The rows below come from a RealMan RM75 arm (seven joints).
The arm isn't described. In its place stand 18 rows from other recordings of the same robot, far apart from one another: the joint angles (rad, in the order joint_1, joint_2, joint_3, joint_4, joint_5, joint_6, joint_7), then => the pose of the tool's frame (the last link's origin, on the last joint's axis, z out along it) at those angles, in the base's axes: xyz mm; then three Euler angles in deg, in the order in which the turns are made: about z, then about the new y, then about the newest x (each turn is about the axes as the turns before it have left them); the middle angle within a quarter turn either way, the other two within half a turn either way.
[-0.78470 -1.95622 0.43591 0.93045 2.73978 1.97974 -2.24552] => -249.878, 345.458, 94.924, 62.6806, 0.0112, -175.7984
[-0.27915 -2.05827 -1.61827 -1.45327 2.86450 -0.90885 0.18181] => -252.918, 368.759, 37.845, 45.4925, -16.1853, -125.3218
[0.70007 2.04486 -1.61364 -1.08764 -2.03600 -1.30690 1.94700] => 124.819, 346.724, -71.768, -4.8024, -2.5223, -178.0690
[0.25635 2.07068 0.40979 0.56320 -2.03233 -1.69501 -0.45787] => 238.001, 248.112, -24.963, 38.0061, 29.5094, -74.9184
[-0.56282 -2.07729 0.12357 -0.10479 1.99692 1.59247 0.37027] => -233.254, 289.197, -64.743, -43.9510, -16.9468, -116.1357
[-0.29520 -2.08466 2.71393 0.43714 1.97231 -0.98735 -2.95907] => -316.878, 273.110, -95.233, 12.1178, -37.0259, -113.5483
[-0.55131 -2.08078 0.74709 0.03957 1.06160 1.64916 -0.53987] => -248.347, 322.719, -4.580, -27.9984, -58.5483, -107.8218
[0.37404 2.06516 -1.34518 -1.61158 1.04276 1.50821 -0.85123] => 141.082, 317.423, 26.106, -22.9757, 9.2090, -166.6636
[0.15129 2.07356 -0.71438 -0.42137 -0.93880 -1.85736 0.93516] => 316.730, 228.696, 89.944, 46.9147, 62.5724, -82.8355
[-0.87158 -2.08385 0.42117 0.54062 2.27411 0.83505 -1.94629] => -241.098, 464.792, 17.772, 49.7917, -41.3834, -151.1485
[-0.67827 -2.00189 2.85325 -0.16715 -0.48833 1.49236 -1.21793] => -272.848, 334.995, -25.884, 40.7009, -44.1010, -177.5386
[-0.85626 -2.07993 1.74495 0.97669 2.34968 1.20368 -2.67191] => -126.398, 366.902, -100.886, 34.0669, 13.5548, -161.7935
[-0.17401 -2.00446 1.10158 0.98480 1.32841 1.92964 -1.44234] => -229.868, 236.998, 63.124, 13.1291, -49.8342, 177.5913
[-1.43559 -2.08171 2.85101 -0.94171 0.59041 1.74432 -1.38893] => -155.472, 410.817, 62.901, 18.8402, 18.8622, -169.3207
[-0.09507 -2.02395 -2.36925 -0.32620 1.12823 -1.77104 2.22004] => -346.463, 205.665, 55.975, -7.2052, -65.1052, -118.2520
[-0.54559 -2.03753 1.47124 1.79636 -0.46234 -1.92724 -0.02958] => -144.515, 307.420, 51.143, 63.4794, 4.3386, -142.2064
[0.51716 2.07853 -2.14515 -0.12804 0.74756 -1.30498 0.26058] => 293.860, 354.360, 9.149, 20.1610, 50.0687, -85.5871
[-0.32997 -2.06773 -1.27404 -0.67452 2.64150 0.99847 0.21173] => -248.212, 368.617, 24.093, -22.2195, -33.4482, -81.6067
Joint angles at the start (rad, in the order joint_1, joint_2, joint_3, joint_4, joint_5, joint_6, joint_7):
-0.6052 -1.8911 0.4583 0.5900 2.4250 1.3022 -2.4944
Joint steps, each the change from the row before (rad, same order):
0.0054 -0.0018 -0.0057 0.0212 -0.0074 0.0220 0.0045
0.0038 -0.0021 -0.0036 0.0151 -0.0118 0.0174 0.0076
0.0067 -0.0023 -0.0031 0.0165 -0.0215 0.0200 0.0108
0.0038 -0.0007 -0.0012 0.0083 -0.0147 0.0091 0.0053
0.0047 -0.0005 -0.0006 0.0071 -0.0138 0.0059 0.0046
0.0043 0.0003 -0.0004 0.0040 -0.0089 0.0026 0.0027
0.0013 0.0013 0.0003 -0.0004 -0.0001 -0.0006 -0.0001
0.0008 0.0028 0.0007 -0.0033 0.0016 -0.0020 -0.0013
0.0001 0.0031 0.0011 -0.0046 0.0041 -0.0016 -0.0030
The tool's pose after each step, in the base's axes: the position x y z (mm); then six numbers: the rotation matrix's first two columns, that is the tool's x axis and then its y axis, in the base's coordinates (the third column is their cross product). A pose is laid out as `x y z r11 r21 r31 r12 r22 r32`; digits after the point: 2 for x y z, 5 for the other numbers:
-346.48 366.85 85.45 -0.03535 0.85096 0.52403 0.99542 0.07662 -0.05726
-344.17 366.34 87.74 -0.02664 0.84910 0.52756 0.99692 0.06153 -0.04869
-341.50 365.42 90.47 -0.01750 0.84485 0.53472 0.99850 0.04247 -0.03443
-340.01 365.21 92.29 -0.01342 0.84088 0.54106 0.99915 0.03241 -0.02558
-339.29 364.78 94.04 -0.01085 0.83632 0.54814 0.99951 0.02517 -0.01862
-339.50 364.18 95.42 -0.01058 0.83279 0.55350 0.99964 0.02255 -0.01484
-340.18 363.86 95.97 -0.01128 0.83235 0.55414 0.99958 0.02419 -0.01599
-341.31 363.55 96.52 -0.01360 0.83256 0.55377 0.99944 0.02829 -0.01799
-342.51 363.14 96.73 -0.01720 0.83427 0.55109 0.99922 0.03400 -0.02030

